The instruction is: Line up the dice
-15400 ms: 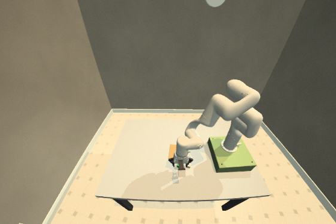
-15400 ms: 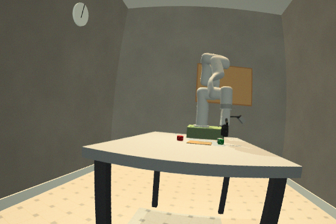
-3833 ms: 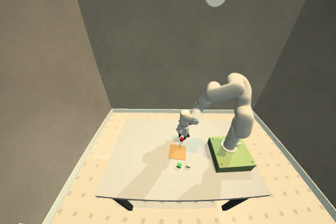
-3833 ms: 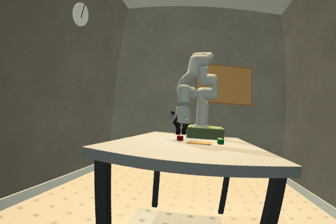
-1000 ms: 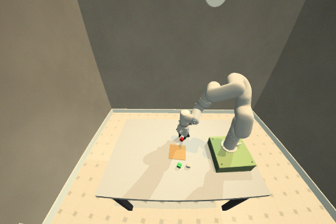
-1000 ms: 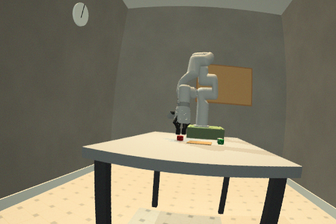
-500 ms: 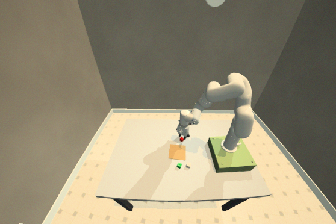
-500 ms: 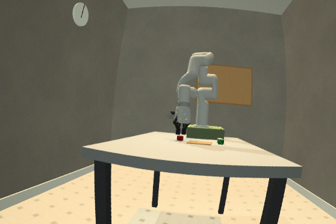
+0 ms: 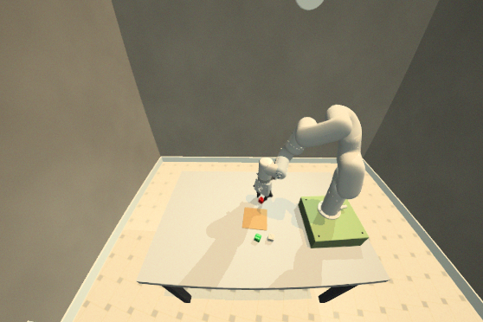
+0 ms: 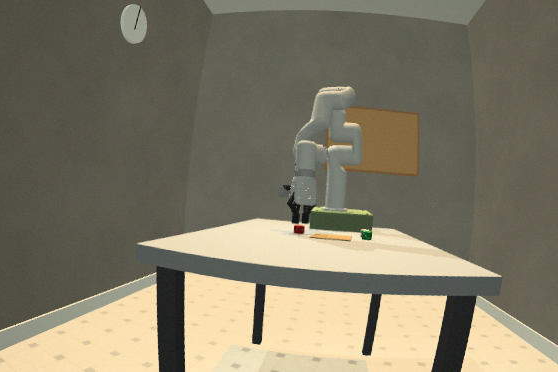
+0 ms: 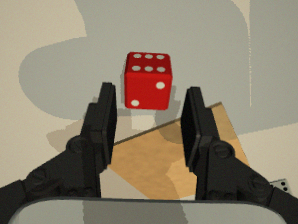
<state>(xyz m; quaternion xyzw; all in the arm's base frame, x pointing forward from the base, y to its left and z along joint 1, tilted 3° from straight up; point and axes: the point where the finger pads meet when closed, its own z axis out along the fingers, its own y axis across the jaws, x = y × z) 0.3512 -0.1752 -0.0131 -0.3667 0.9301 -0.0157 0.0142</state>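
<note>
The red die is 40 mm below my hand. The rest, counted from my hand: green die (240 mm to the left, 70 mm ahead, 40 mm below); white die (250 mm to the left, 40 mm below); mat (120 mm to the left, 60 mm ahead, 50 mm below).
</note>
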